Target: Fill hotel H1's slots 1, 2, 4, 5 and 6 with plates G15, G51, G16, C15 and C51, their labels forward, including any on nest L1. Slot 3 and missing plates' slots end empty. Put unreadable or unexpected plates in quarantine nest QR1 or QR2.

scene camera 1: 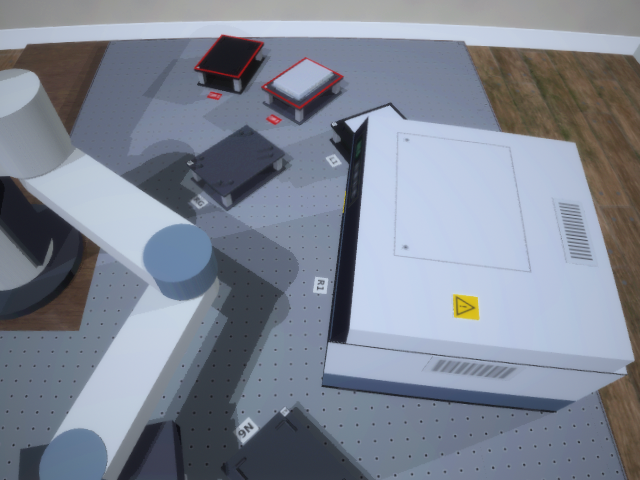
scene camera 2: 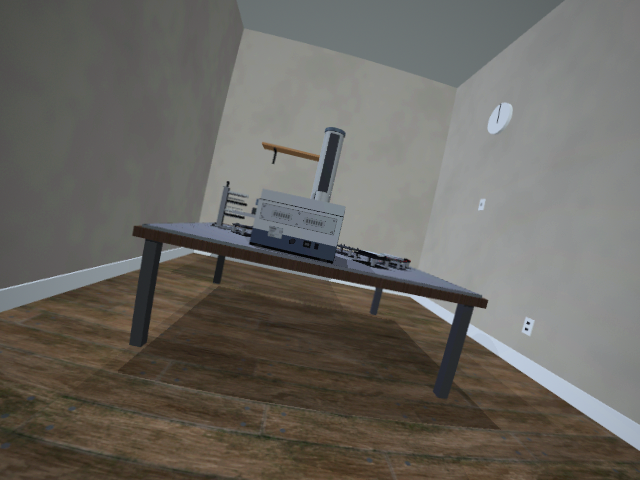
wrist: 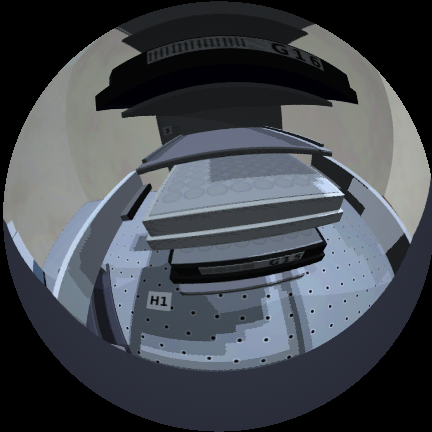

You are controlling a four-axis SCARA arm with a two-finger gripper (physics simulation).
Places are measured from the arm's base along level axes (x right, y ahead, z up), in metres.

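Pixels of known places: gripper, fingertip midpoint: (scene camera 2: pixel 232 211) (wrist: pixel 229 161); arm's base, link origin: (scene camera 1: pixel 19 261).
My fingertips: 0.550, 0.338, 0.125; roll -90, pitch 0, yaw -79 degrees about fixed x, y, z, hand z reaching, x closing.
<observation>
For each thing: its middle in the pictures, then the offset to it from my fingertips, as dx, dy, dz. "*": a spot on its surface instead.
- hotel H1, body centre: (wrist: pixel 223 122) (scene camera 2: pixel 229 205) +0.027, +0.004, +0.033
- Plate G15, body centre: (wrist: pixel 236 197) -0.015, -0.005, -0.025
- Plate G16, body centre: (wrist: pixel 224 87) -0.013, -0.005, +0.059
- shelf, body centre: (wrist: pixel 229 135) -0.003, -0.003, +0.023
- Nest L1, surface spot: (scene camera 1: pixel 338 122) * -0.855, +0.296, -0.062
- red-rimmed nest, body centre: (scene camera 1: pixel 230 62) (scene camera 2: pixel 397 261) -1.113, +0.039, -0.084
- large white device, body centre: (scene camera 1: pixel 458 265) (scene camera 2: pixel 302 226) -0.446, +0.452, +0.010
In the wrist view my gripper (wrist: pixel 229 161) is open, its fingers on either side of a white plate (wrist: pixel 245 222) in hotel H1 (wrist: pixel 215 122). No label can be read on that plate's front. Plate G15 (wrist: pixel 250 265) lies just below it, label facing the camera. Plate G16 (wrist: pixel 225 65) is high above, label facing the camera. A shelf (wrist: pixel 235 142) marked 3 or near that mark bears no plate. The hotel (scene camera 2: pixel 223 206) is small in scene camera 2. A white plate (scene camera 1: pixel 303 77) rests on one red-rimmed quarantine nest. Nest L1 (scene camera 1: pixel 338 122) is partly hidden; a white surface shows on it.
The other red-rimmed nest (scene camera 1: pixel 231 55) has a black top. A dark nest (scene camera 1: pixel 237 160) tagged RG stands in front of these. A large white device (scene camera 1: pixel 454 206) hides part of L1. Another dark nest (scene camera 1: pixel 310 449) is at the bottom edge. The arm (scene camera 1: pixel 118 206) spans the left side.
</observation>
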